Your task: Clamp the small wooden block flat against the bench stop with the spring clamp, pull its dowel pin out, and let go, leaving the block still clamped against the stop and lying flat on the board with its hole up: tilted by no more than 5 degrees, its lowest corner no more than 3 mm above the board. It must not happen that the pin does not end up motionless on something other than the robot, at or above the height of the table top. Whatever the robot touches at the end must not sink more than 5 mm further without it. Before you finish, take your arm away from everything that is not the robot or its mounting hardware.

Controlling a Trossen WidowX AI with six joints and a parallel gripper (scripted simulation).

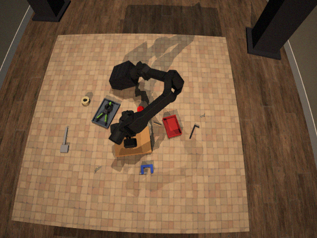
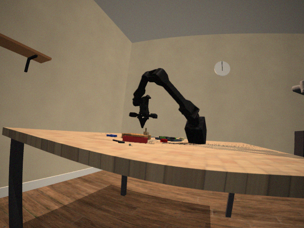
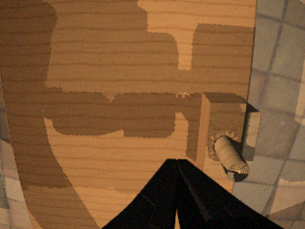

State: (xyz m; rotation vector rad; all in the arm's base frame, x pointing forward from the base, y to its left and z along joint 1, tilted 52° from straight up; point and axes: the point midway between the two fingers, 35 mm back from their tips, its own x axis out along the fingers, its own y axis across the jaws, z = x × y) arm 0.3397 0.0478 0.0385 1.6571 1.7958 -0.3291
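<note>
The grey tray is 120 mm behind my hand, 190 mm to the right of it and 100 mm below it. Also, from my hand: dowel pin (20 mm behind, 10 mm to the right, 60 mm below); small wooden block (20 mm behind, 10 mm to the right, 70 mm below); wooden board (30 mm ahead, 10 mm to the left, 100 mm below).
</note>
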